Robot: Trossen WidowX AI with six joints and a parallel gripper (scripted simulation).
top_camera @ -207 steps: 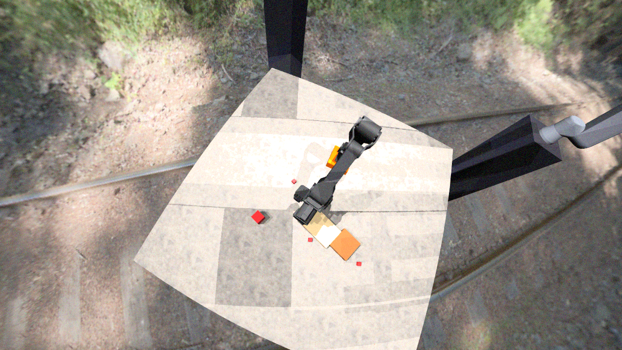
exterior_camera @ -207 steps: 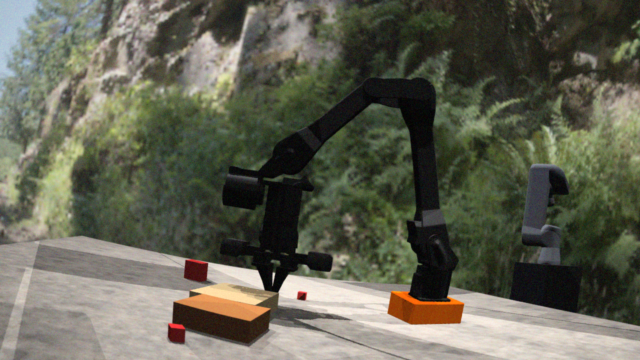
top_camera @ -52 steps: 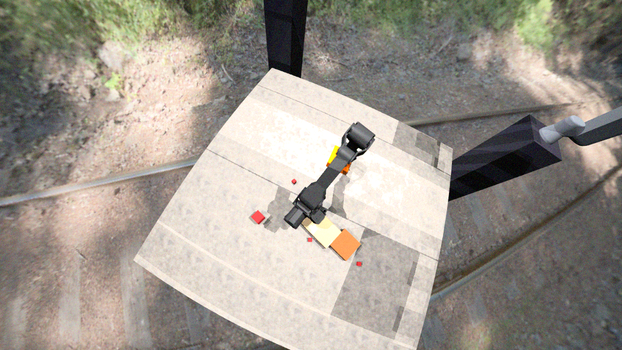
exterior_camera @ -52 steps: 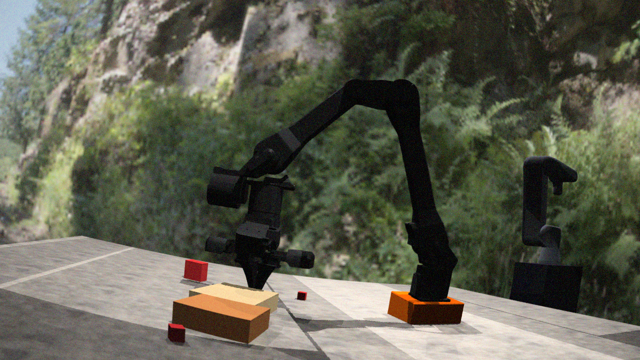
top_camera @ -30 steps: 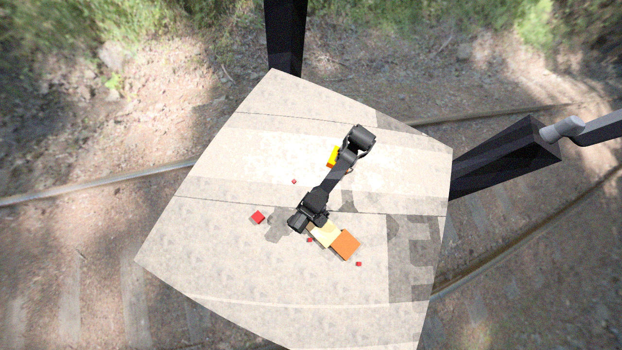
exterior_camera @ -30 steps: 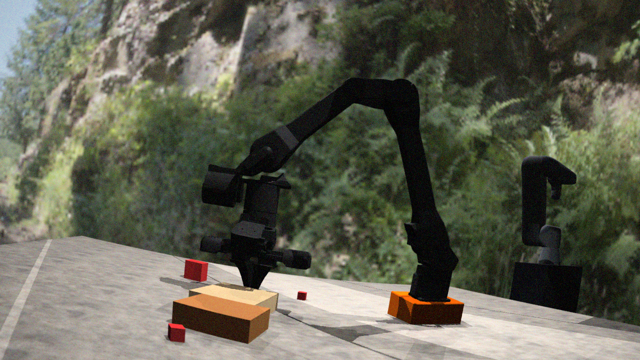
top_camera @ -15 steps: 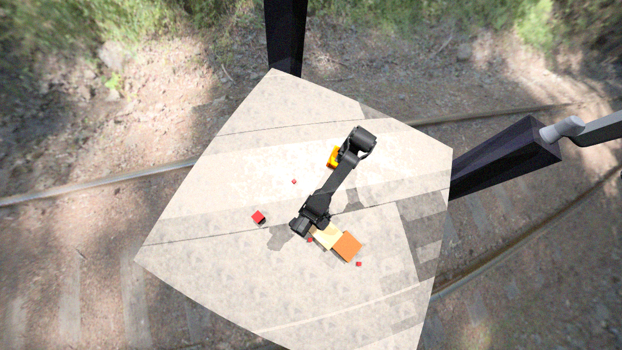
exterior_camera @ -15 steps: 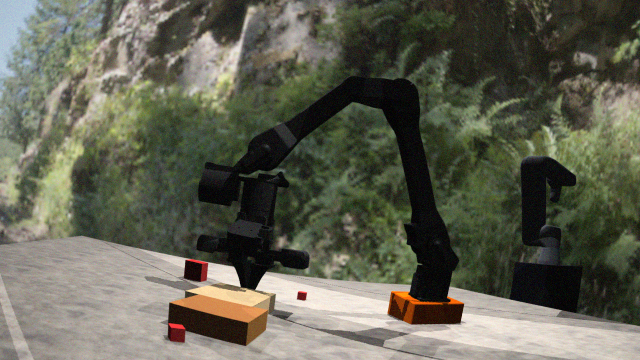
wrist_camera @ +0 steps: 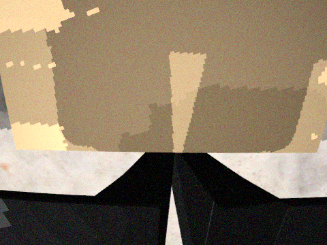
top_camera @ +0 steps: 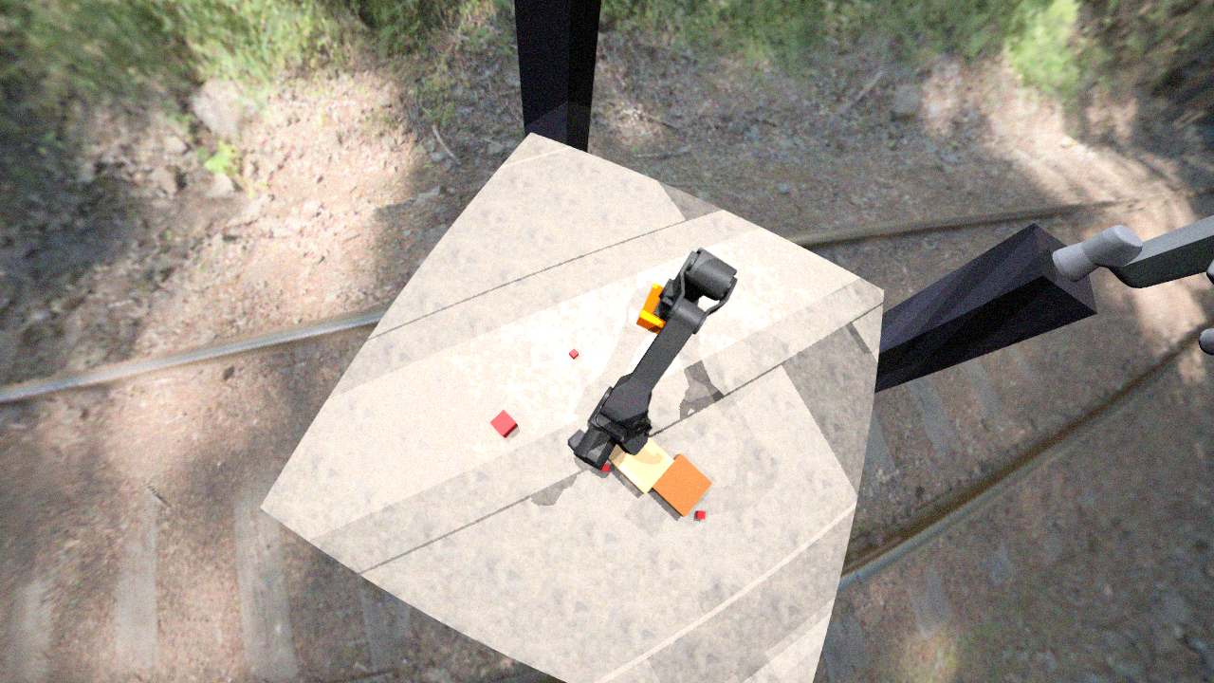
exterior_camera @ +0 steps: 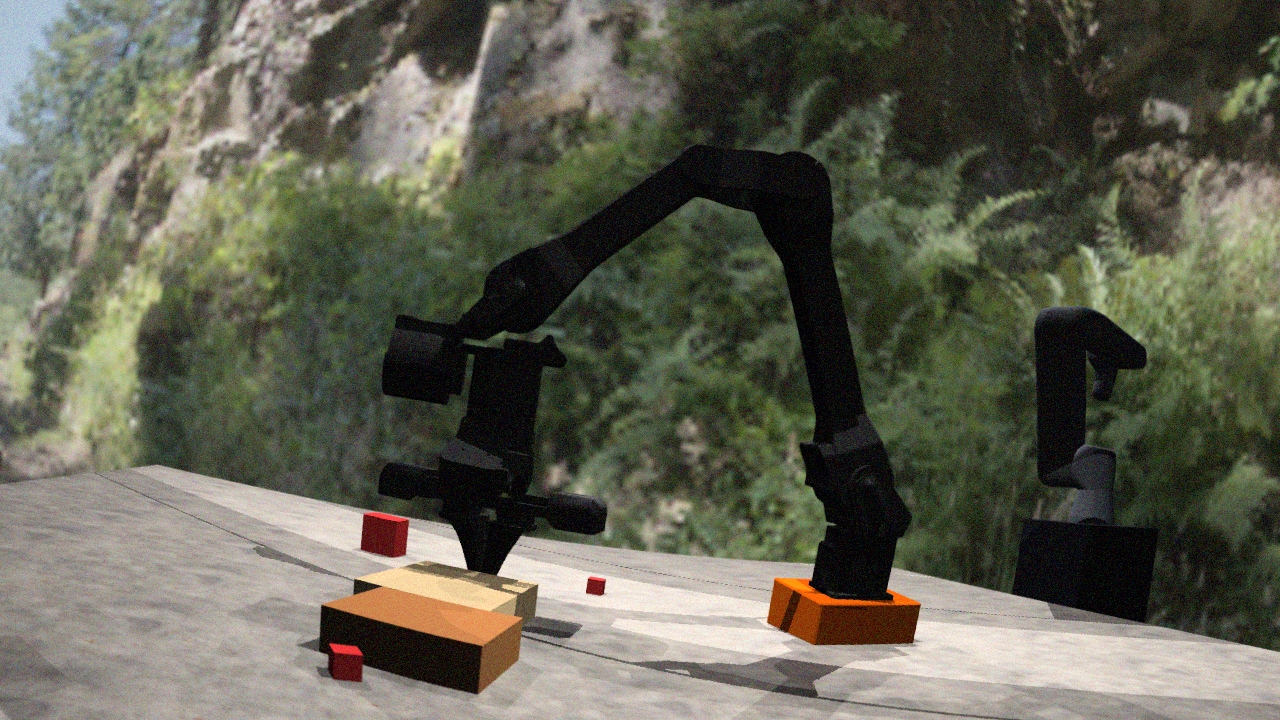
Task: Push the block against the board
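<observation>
My gripper tip is 20 mm short of the board, 90 mm to the right of it and 10 mm below it. From my gripper tip the other things lie so: orange square block: 40 mm ahead, 210 mm to the left, 10 mm above; then red cube: 100 mm ahead, 200 mm to the right, 10 mm above.
</observation>
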